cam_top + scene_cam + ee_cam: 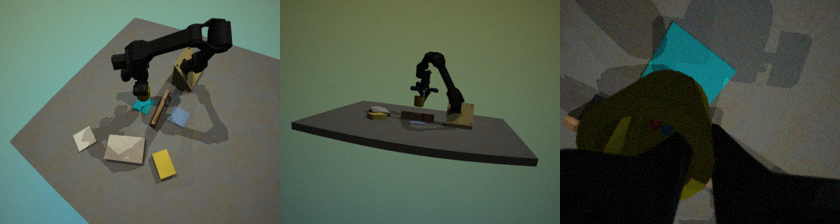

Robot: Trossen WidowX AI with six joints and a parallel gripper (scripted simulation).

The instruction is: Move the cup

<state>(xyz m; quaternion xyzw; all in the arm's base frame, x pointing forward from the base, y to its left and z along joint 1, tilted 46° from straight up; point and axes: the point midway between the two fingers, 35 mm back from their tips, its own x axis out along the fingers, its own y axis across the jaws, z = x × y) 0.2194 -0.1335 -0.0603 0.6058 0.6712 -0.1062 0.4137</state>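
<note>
My gripper tip is 30 mm short of the teal pad, 10 mm to the right of it and 120 mm above it. Also, from my gripper tip: blue marble: 20 mm ahead, 30 mm to the left, 20 mm below; then yellow cup: 20 mm ahead, 10 mm to the left; then wooden bar: 20 mm ahead, 110 mm to the left, 100 mm below.
</note>
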